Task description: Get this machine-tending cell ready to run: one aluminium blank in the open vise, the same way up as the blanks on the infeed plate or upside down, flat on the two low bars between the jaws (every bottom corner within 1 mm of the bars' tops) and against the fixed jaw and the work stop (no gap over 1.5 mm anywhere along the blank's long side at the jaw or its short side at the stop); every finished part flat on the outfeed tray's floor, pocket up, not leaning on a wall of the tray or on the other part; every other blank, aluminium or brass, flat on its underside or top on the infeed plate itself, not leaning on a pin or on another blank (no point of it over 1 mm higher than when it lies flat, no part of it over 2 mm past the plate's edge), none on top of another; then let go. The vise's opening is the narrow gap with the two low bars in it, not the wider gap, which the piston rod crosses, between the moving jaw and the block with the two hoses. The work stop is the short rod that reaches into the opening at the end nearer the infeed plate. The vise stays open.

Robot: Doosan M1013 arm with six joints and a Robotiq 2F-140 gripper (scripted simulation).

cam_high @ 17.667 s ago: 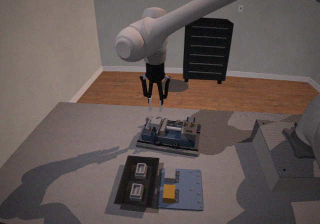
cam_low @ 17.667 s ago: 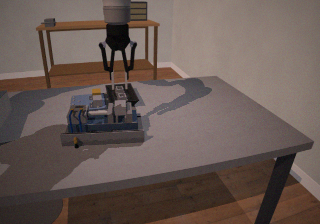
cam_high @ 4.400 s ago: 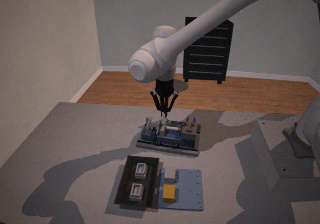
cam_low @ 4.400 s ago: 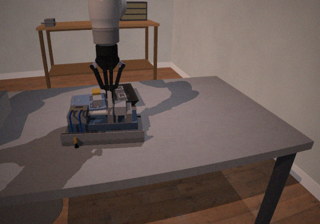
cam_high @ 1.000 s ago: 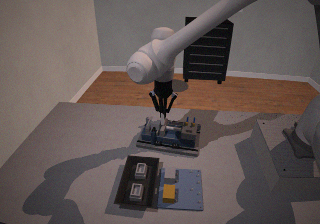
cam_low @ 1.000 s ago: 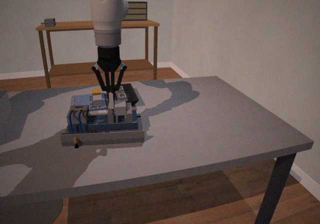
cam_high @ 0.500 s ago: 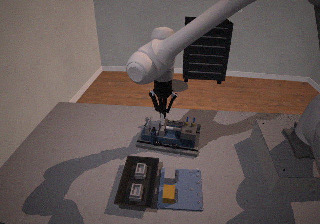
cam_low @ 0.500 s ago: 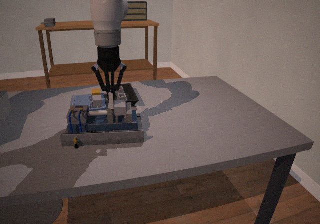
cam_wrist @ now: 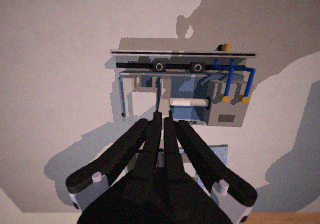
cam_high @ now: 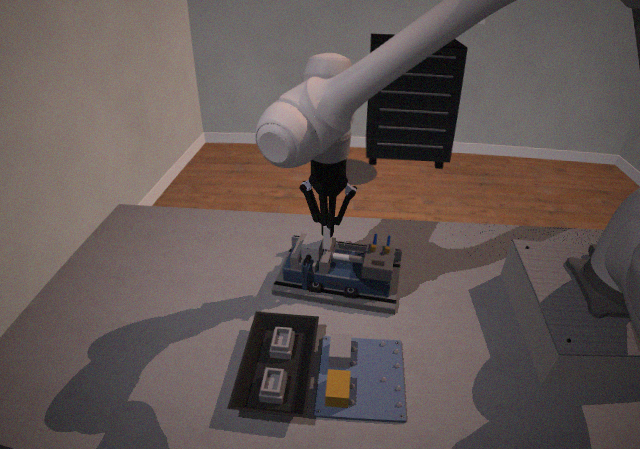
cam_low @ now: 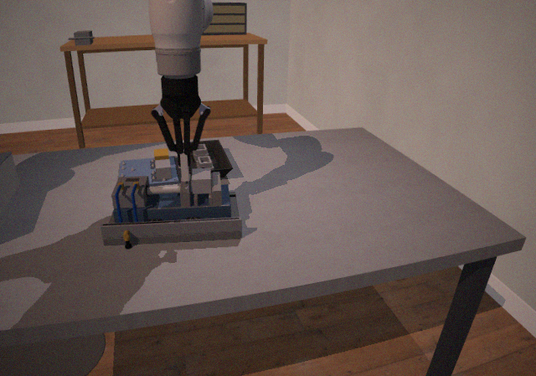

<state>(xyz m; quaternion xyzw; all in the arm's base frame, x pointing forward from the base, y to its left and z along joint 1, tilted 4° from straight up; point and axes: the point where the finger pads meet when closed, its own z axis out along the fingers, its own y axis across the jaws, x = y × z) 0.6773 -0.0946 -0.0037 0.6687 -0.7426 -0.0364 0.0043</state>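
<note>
My gripper is now 100 mm above the blue vise and 30 mm past it. Also, from my hand: brass blank (330 mm to the left, 110 mm below, 60 mm behind); then aluminium blank (240 mm to the left, 110 mm below, 50 mm behind); then infeed plate (290 mm to the left, 130 mm below, 100 mm behind).
</note>
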